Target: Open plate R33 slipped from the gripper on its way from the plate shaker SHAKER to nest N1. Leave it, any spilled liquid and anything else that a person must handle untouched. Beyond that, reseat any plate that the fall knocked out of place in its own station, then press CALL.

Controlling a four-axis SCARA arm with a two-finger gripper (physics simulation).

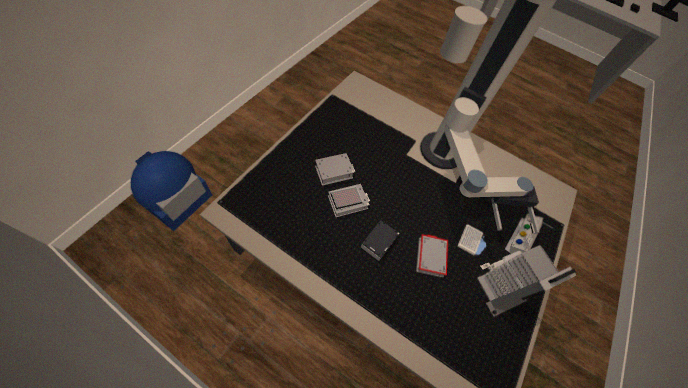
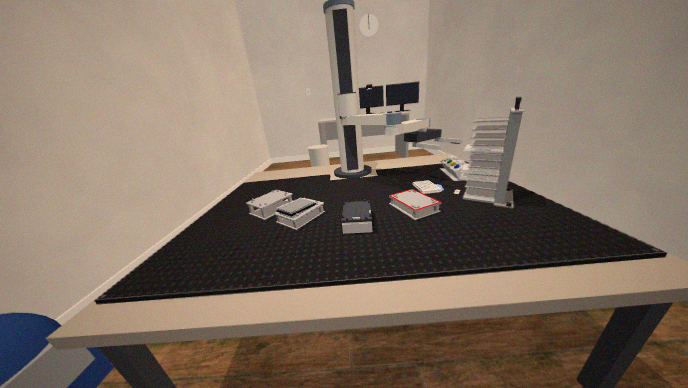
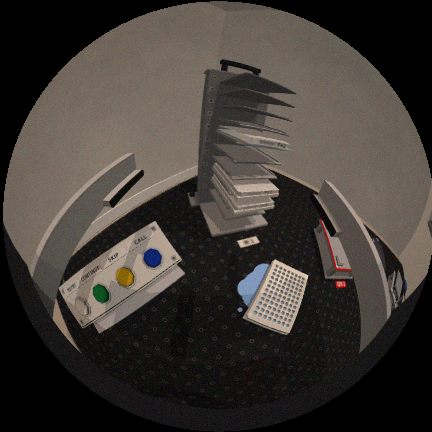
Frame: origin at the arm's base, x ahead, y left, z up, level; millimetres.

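Where they show: gripper, fingertip midpoint: [image 1: 518, 231] [image 2: 450, 144] [image 3: 230, 168]; arm's base, link origin: [image 1: 441, 151] [image 2: 352, 172].
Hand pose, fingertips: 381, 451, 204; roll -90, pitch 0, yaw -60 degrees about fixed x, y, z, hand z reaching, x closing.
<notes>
Things, the pixels of their top centre, and the offset from my fingertips, as dx, dy, dz. "spot": a spot on its surface instead.
- Open plate R33, top centre: [image 3: 282, 294] [image 1: 471, 238] [image 2: 426, 185] +37, -117, -177
- blue spill, top centre: [image 3: 247, 287] [image 1: 482, 244] +22, -57, -190
- button panel, top centre: [image 3: 99, 265] [image 1: 531, 231] [image 2: 456, 158] -126, +97, -107
- pink-welled plate, top centre: [image 2: 296, 203] [image 1: 346, 195] +226, -699, -123
- labelled plate, top centre: [image 3: 251, 131] [image 1: 521, 268] [image 2: 483, 146] +157, +54, +13
- dark shaker, surface spot: [image 2: 357, 211] [image 1: 379, 240] spot: +318, -464, -136
- red-edged nest, top centre: [image 3: 343, 242] [image 2: 413, 197] [image 1: 434, 253] +224, -236, -145
- small H1 tag, surface spot: [image 3: 248, 242] spot: +111, -10, -189
Open plate R33 [image 1: 471, 239] [image 2: 426, 186] [image 3: 278, 297] lies on the mat, partly over a blue spill [image 1: 481, 246] [image 2: 439, 188] [image 3: 252, 284]. My gripper [image 1: 517, 229] [image 2: 450, 147] [image 3: 230, 168] is open and empty, raised near the button panel [image 1: 531, 221] [image 3: 114, 264]. Its blue CALL button [image 1: 519, 242] [image 2: 456, 166] [image 3: 152, 258] shows. A pink-welled plate [image 1: 347, 197] [image 2: 298, 206] sits off-centre and seems slightly tilted on its pale nest [image 1: 348, 212] [image 2: 299, 221]. In the rack [image 1: 542, 262] [image 2: 510, 155] [image 3: 205, 140], one labelled plate [image 2: 484, 149] [image 3: 255, 139] appears to jut out. The dark shaker [image 1: 380, 240] [image 2: 357, 211] has no visible plate.
A red-edged nest [image 1: 433, 255] [image 2: 415, 199] [image 3: 336, 247], labelled QR1, stands between the shaker and R33. Another pale nest [image 1: 335, 168] [image 2: 270, 201] stands at the far left. The tall rack stands beside the panel. A small H1 tag [image 3: 248, 242] lies before the rack.
</notes>
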